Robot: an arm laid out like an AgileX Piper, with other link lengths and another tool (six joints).
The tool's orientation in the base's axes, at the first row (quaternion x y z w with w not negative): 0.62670, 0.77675, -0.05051, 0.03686
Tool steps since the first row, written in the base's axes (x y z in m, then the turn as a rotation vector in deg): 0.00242, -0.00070, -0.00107, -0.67, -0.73, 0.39; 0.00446, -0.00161, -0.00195, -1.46, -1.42, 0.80; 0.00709, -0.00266, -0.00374, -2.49, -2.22, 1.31; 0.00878, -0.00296, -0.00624, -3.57, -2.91, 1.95; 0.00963, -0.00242, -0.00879, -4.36, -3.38, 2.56; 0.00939, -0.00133, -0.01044, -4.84, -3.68, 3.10; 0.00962, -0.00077, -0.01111, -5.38, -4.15, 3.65; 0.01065, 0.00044, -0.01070, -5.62, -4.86, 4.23; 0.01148, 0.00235, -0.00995, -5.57, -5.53, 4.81
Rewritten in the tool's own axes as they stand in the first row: -0.00106, 0.00225, 0.00113, -0.61, -0.82, -0.29; -0.00227, 0.00408, 0.00211, -1.16, -1.75, -0.61; -0.00363, 0.00649, 0.00400, -1.78, -2.94, -1.01; -0.00398, 0.00816, 0.00651, -2.30, -4.16, -1.55; -0.00333, 0.00919, 0.00896, -2.66, -5.05, -2.09; -0.00202, 0.00924, 0.01047, -2.92, -5.60, -2.59; -0.00144, 0.00960, 0.01106, -3.33, -6.24, -3.07; -0.00054, 0.01085, 0.01050, -4.03, -6.65, -3.56; 0.00105, 0.01203, 0.00951, -4.76, -6.76, -4.05
